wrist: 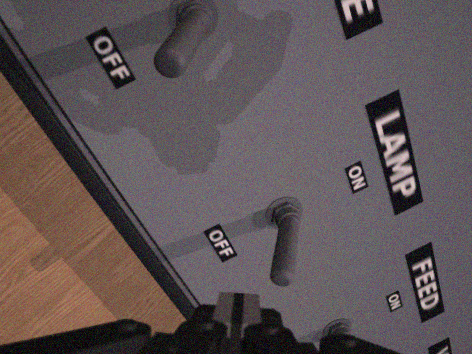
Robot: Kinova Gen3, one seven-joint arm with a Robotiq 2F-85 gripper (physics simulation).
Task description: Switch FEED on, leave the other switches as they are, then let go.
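Frame: origin at the arm's base, x right, y up, z back, level; metres.
Where they show: gripper, fingertip midpoint: (237,321).
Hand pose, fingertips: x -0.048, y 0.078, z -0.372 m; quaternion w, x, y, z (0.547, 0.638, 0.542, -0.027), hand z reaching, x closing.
Each offset is from my fingertips to the top centre of the thing. "*": to the spot under its first point. Level surfaces: height alone.
The FEED label @[dx +0.166, dy -0.028, dz -0.139 m] (425,282) is at the lower right in the wrist view, with its small ON mark @[* dx +0.165, dy -0.045, dz -0.117 m] (394,301) beside it. The FEED switch's round base @[* dx +0.159, dy -0.064, dz -0.076 m] (338,327) shows at the bottom edge; its lever is hidden behind the gripper, so its position cannot be told. My gripper (237,321) is shut and empty, at the bottom centre, left of that base in the view. The LAMP switch @[* dx +0.040, dy -0.043, dz -0.053 m] (286,250) stands above and to the right of the fingertips, between its OFF and ON marks, its tip pointing down in the view.
Another switch @[* dx -0.077, dy -0.038, dz -0.052 m] (185,40) stands at the upper left beside an OFF mark @[* dx -0.075, dy -0.088, dz -0.042 m] (110,58). The LAMP label @[dx +0.046, dy -0.028, dz -0.140 m] (393,152) is at the right, and part of a further label @[* dx +0.253, dy -0.032, dz -0.140 m] (440,347) shows below FEED. The grey panel's dark edge (95,175) runs diagonally, with wooden surface @[dy -0.165 m] (30,210) beyond it.
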